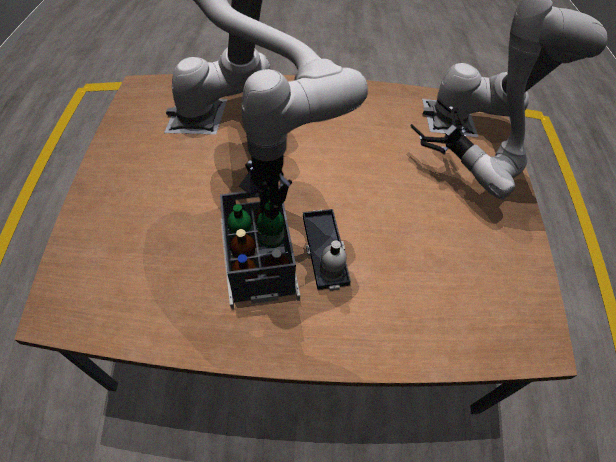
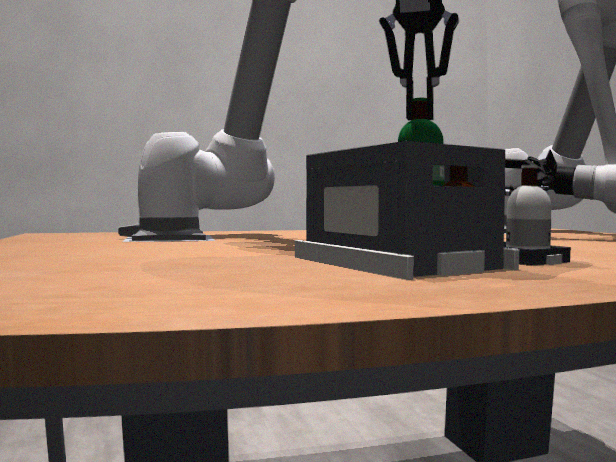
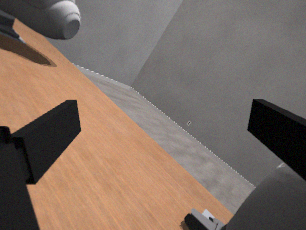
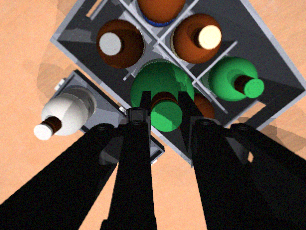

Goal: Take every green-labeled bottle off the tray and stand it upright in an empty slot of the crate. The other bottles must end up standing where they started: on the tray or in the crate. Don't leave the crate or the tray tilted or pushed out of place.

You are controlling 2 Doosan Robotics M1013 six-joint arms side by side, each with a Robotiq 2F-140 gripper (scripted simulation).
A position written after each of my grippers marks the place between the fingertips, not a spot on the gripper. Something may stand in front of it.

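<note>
My left gripper (image 2: 495,175), (image 3: 164,115). My right gripper (image 2: 420,119). White bottle (image 4: 66,113), out of frame in image 3. Crate (image 1: 284,284), (image 2: 381,197), (image 4: 249,36), out of frame in image 3. Tray (image 1: 321,228), (image 4: 107,111). Green bottle (image 4: 232,78). Another green bottle (image 2: 420,129).
</note>
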